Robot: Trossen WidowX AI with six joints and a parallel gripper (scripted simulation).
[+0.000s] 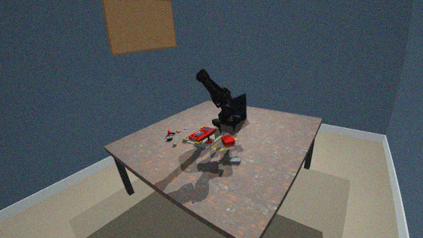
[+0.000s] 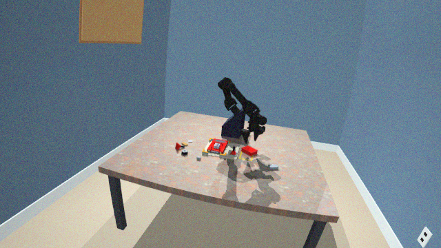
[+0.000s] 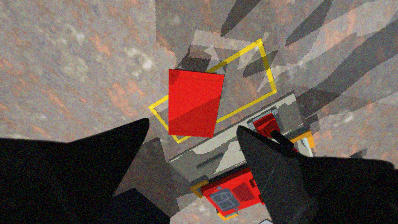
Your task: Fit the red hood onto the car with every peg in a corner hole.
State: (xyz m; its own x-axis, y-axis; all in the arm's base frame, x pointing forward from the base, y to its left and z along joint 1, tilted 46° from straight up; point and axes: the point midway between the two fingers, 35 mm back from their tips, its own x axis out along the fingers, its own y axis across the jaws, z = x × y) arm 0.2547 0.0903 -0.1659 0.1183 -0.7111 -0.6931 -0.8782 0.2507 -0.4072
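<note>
The red hood lies 6 cm below my gripper tip. From my gripper tip the other things lie so: grey engine block 9 cm ahead, 20 cm to the right, 5 cm below; white jig 6 cm ahead, 19 cm to the right, 6 cm below.
</note>
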